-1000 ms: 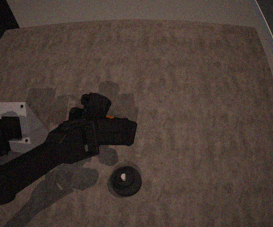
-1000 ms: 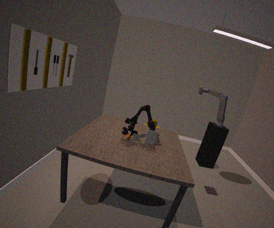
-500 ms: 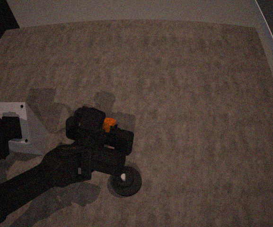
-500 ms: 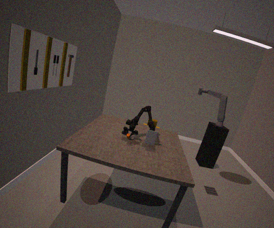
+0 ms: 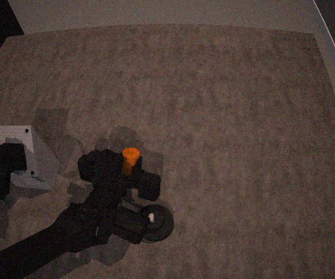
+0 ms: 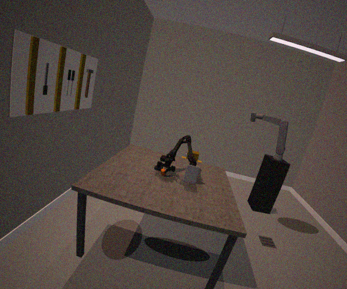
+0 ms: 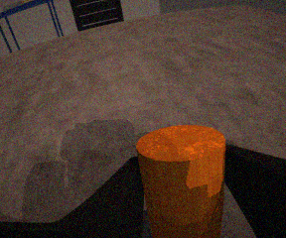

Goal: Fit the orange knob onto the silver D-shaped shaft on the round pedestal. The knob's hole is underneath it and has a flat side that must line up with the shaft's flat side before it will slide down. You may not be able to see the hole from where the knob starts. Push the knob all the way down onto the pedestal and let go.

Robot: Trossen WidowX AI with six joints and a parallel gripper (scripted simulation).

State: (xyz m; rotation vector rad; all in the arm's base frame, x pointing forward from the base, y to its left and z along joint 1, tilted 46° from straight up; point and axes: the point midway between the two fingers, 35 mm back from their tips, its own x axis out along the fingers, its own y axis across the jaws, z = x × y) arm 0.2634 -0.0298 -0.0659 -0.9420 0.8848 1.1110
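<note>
Right now my gripper tip is 10 mm to the left of the orange knob. Also, from my gripper tip: D-shaft pedestal: 60 mm ahead, 150 mm to the right, 20 mm below.
</note>
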